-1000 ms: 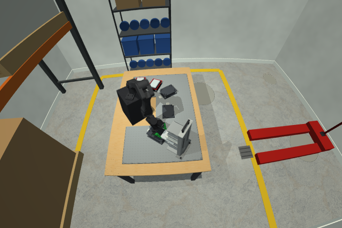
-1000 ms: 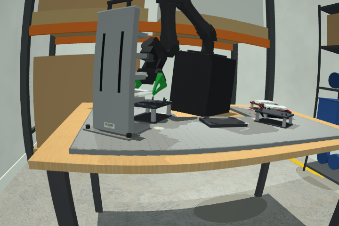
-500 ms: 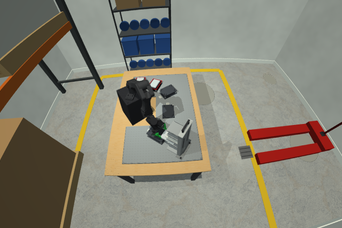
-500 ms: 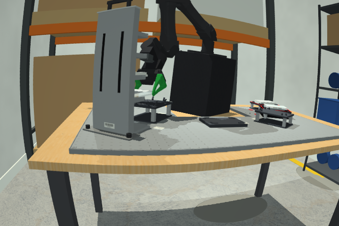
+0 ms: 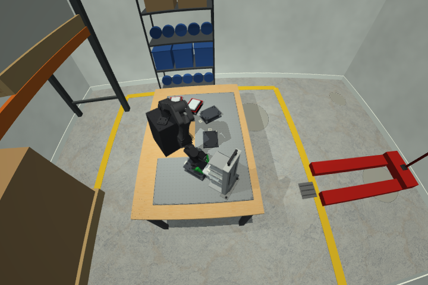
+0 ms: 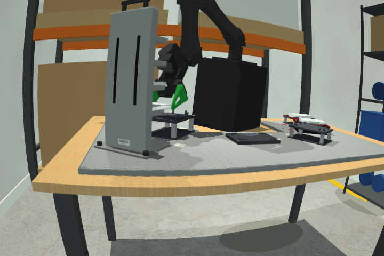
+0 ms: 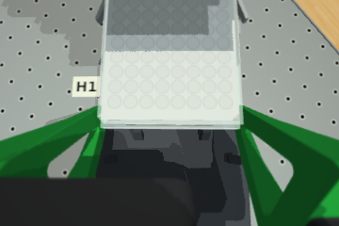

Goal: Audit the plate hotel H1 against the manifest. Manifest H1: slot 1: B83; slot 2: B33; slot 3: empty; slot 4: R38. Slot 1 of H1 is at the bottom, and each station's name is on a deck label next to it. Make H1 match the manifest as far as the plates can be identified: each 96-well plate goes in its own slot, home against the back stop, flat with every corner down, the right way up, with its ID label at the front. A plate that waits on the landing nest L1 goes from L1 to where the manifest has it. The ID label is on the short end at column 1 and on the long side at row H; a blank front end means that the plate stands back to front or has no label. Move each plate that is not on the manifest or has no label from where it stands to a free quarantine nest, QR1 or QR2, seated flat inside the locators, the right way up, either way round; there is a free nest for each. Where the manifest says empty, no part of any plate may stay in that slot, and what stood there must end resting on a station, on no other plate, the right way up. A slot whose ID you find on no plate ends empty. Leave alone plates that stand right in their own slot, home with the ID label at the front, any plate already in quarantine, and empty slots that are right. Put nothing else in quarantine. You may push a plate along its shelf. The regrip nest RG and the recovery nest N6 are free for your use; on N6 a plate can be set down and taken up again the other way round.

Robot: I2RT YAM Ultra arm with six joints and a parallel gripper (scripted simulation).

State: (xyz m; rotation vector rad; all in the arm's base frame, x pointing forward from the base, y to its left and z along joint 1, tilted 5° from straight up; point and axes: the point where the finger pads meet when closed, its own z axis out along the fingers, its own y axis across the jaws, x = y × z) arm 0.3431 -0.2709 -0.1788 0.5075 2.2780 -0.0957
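Right now the dark regrip nest is 7 cm behind my hand, 3 cm to the left of it and 5 cm below it. Also, from my hand: RG label (17 cm behind, 7 cm to the left, 10 cm below); grey plate hotel H1 (17 cm ahead, 7 cm to the right, 9 cm above); H1 deck label (8 cm ahead, 7 cm to the left, 10 cm below).
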